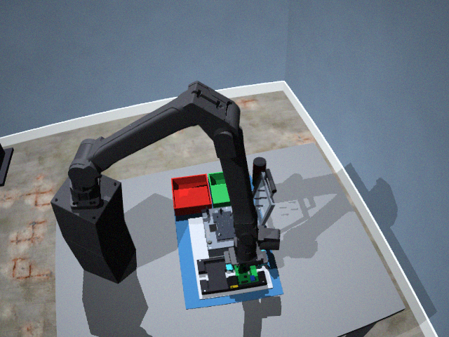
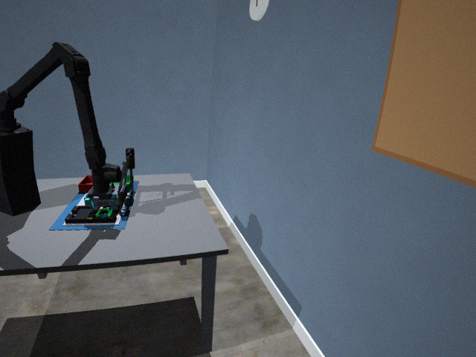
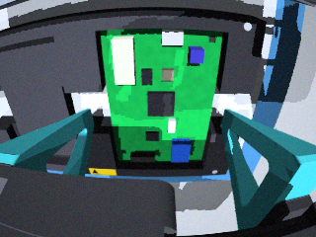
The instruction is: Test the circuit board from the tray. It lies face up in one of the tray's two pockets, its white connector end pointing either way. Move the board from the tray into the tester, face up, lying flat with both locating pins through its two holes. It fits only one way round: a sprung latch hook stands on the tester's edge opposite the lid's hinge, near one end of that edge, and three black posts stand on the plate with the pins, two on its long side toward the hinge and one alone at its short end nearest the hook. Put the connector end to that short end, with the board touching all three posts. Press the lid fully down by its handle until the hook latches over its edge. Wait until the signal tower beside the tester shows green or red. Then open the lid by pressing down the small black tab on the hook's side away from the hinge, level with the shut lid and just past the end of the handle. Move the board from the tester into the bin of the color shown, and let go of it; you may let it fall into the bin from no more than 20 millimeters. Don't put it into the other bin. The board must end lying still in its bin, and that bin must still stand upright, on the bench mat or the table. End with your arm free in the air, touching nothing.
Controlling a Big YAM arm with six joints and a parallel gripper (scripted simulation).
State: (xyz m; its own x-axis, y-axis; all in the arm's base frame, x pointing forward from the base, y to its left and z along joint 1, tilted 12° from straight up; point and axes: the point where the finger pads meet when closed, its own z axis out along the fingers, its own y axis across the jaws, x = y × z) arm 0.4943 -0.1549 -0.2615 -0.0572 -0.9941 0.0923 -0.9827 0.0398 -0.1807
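Right now my hand is 20 mm above the green circuit board. From my hand the other things lie so: black latch hook 90 mm behind, 230 mm to the left, 50 mm above; clear lid 100 mm ahead, 160 mm to the left, 140 mm above; green bin 30 mm ahead, 370 mm to the left, 20 mm below.
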